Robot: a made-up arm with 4 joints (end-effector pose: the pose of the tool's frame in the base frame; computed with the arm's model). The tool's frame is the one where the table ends.
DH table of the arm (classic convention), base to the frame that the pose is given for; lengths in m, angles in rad. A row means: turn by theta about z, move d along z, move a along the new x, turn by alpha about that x. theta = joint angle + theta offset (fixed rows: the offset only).
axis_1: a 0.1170, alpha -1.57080, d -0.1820, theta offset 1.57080
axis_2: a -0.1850, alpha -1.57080, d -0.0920, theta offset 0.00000
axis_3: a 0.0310, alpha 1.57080, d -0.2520, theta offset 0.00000
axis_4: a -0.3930, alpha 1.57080, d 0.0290, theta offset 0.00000
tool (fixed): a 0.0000, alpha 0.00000, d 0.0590, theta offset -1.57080
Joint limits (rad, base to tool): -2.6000..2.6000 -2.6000..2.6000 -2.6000..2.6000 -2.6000..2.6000
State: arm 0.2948 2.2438 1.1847 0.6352
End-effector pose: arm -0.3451 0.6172 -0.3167 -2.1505 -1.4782 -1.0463
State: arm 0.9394 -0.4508 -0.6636 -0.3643
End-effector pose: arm 0.4869 0.0022 -0.2426 0.7809 0.3602 1.5664
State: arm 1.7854 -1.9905 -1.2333 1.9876
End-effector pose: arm 0.3890 -0.0666 -0.5415 0.9203 -0.7379 1.0893
Working (the frame after each row of the table, in the pose's form):
after axis_1: -0.1143 -0.0249 -0.1820 -0.2271 2.1081 -2.1081
after axis_2: -0.2076 0.0489 -0.3509 0.1235 -1.1465 0.1903
after axis_3: 0.0276 0.0702 -0.4443 2.0901 -1.5621 -0.0024
after axis_4: 0.3923 -0.0137 -0.5676 0.1663 -1.5124 2.4078

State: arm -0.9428 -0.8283 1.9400 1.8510
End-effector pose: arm -0.2284 -0.5188 0.0641 0.3056 2.1749 -1.0144
Working (the frame after each row of the table, in the pose's form):
after axis_1: 0.0947 0.0687 -0.1820 -1.5143 -0.4918 0.4918
after axis_2: 0.0475 -0.0792 -0.3183 -2.5381 -0.8242 -1.1157
after axis_3: -0.0919 -0.2161 -0.1562 -0.5176 0.6778 -1.0249
after axis_4: -0.2580 -0.4749 0.0902 1.6211 1.2216 -0.0657

